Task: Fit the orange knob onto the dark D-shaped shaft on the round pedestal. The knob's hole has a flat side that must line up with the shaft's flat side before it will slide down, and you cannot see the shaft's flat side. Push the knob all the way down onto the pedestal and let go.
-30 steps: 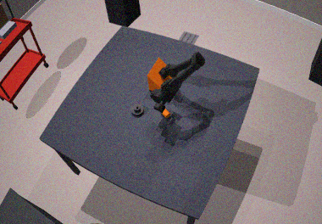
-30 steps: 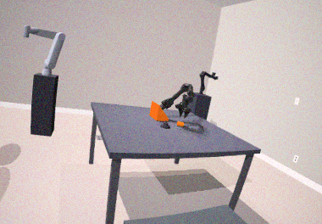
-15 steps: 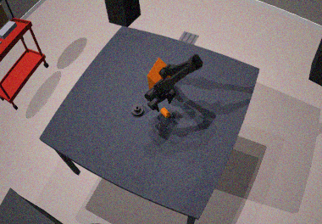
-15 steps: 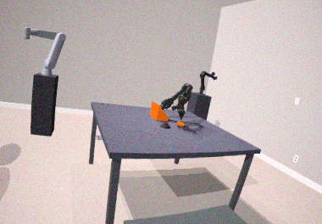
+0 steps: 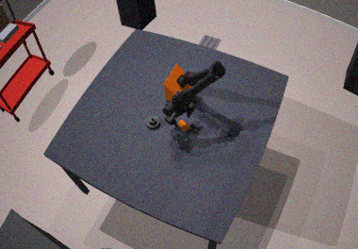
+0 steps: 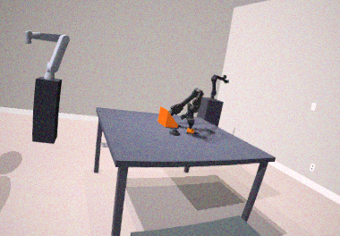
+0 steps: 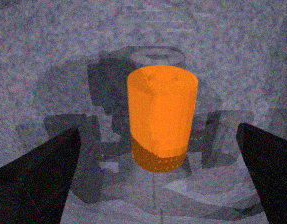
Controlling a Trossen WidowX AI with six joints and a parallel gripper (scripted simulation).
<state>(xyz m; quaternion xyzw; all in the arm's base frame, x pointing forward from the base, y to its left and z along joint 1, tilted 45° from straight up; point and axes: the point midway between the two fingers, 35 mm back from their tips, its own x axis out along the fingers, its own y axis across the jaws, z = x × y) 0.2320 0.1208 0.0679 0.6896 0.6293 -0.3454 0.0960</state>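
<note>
Right now my gripper tip is 2 cm above the orange knob and 1 cm to the right of it. Round my gripper tip: round pedestal (17 cm to the right, 7 cm ahead, 1 cm below).
</note>
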